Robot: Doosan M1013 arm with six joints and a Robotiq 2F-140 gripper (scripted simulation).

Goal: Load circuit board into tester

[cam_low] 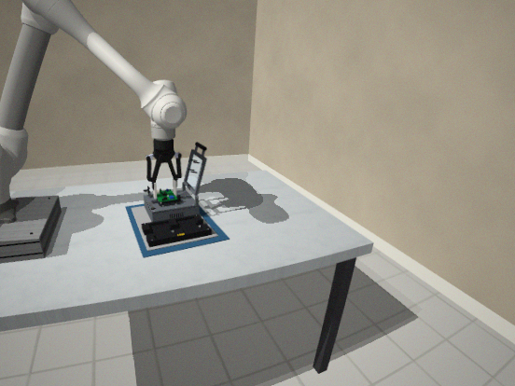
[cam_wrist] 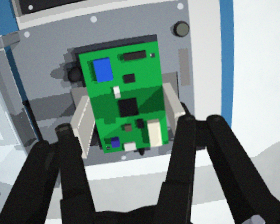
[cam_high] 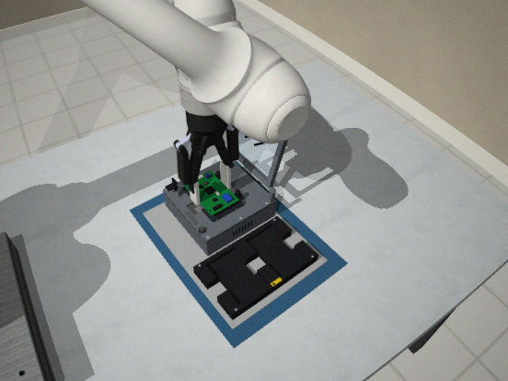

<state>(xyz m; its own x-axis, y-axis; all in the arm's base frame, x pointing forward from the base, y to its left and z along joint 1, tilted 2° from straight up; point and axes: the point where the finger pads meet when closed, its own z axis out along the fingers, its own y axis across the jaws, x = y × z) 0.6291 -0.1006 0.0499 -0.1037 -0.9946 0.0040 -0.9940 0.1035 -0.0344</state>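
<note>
Right now my hand is 20 mm above the green circuit board. Round my hand: latch hook 50 mm behind, 60 mm to the left, 20 mm below; then tester lid 130 mm ahead, 10 mm to the right, 80 mm above.
</note>
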